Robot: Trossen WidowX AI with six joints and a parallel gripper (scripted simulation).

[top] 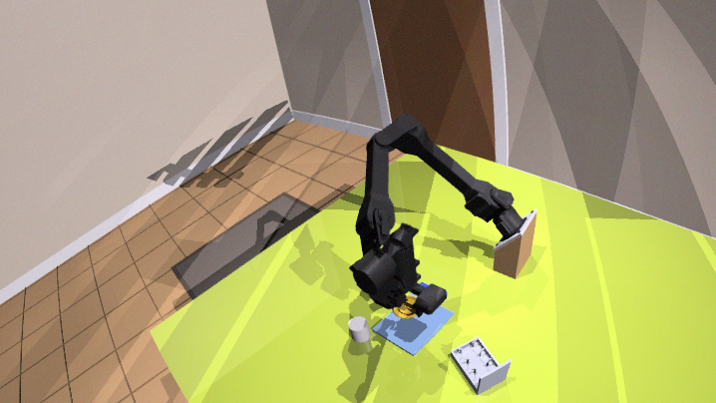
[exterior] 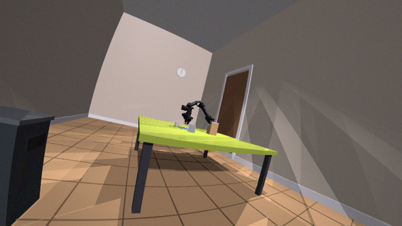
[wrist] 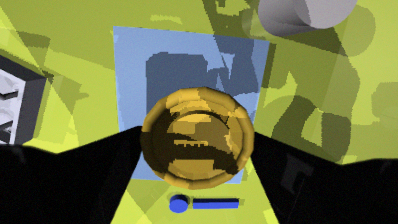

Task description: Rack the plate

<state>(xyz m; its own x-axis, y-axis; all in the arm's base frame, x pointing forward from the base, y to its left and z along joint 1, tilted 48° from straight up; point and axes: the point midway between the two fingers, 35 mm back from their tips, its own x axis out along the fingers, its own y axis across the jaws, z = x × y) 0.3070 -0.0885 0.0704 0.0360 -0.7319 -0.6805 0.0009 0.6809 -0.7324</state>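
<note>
My gripper tip is 50 mm above the light blue mat, 10 mm to the right of it and 10 mm past it. Also, from my gripper tip: yellow plate 10 mm above; then white cup 90 mm ahead, 70 mm to the right, 30 mm below; then grey dish rack 210 mm to the left, 30 mm below, 20 mm ahead.
</note>
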